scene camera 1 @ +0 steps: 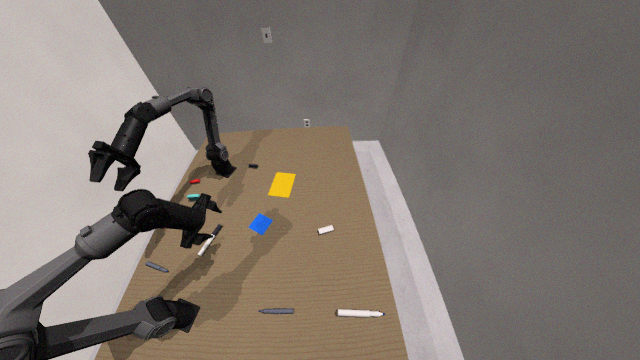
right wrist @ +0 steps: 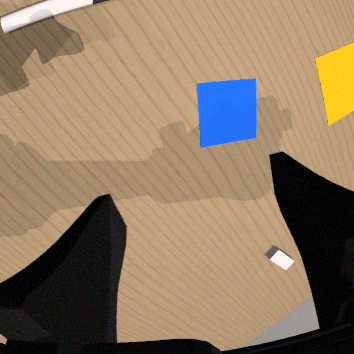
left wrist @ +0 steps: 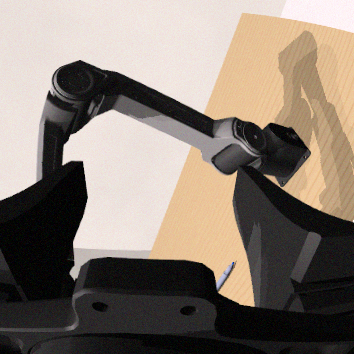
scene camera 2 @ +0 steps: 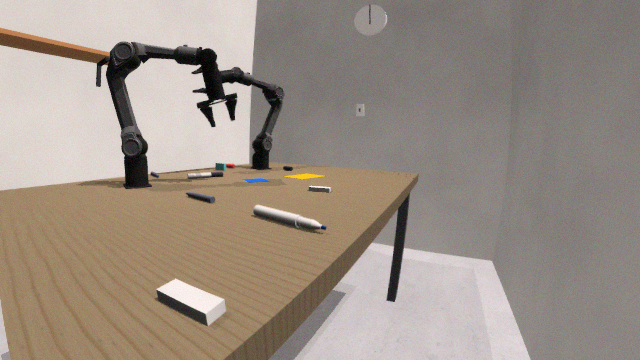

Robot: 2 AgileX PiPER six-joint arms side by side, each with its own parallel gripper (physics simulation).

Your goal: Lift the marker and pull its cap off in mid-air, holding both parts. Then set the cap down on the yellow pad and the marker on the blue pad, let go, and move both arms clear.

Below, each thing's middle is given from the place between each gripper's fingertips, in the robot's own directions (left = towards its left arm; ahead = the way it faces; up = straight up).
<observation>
Right now the blue pad (right wrist: 226,109) is 8 cm ahead of my right hand, 9 cm to the left of it and 20 cm below it.
My left hand is 38 cm above the blue pad, 30 cm short of it and 6 cm to the right of it.
</observation>
